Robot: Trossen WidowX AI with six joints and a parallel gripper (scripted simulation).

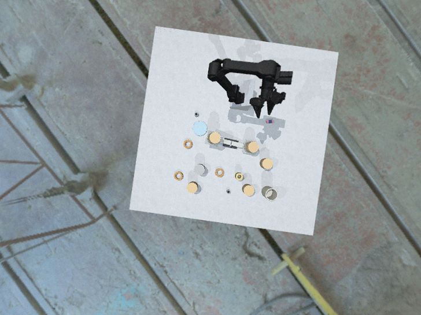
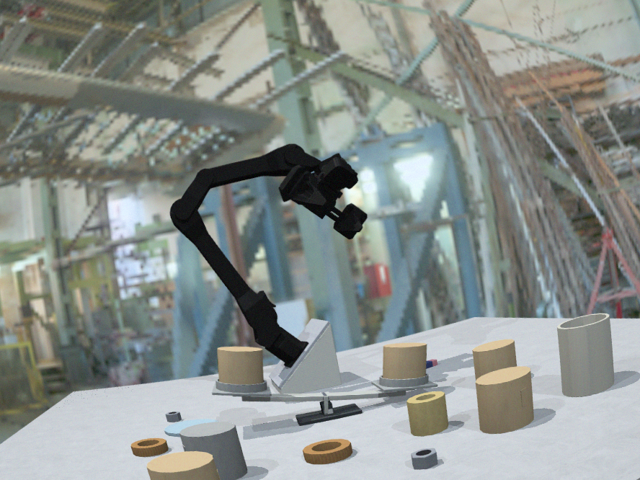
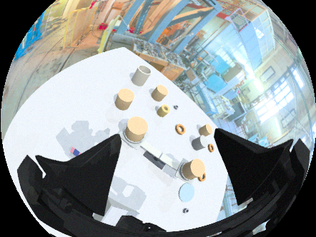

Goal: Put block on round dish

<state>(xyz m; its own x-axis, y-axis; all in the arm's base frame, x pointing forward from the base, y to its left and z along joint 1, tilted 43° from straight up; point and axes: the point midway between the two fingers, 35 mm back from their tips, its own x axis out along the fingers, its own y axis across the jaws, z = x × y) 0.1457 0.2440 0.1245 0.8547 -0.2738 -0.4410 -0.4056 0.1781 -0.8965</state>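
My gripper tip is now 28 cm above the grey block, 14 cm short of it and 1 cm to the right of it. From my gripper tip the other things lie so: tan cup: 26 cm to the right, 21 cm below, 11 cm ahead; balance beam: 28 cm below, 13 cm ahead, 12 cm to the right; blue piece: 32 cm below, 13 cm to the left, 5 cm behind.
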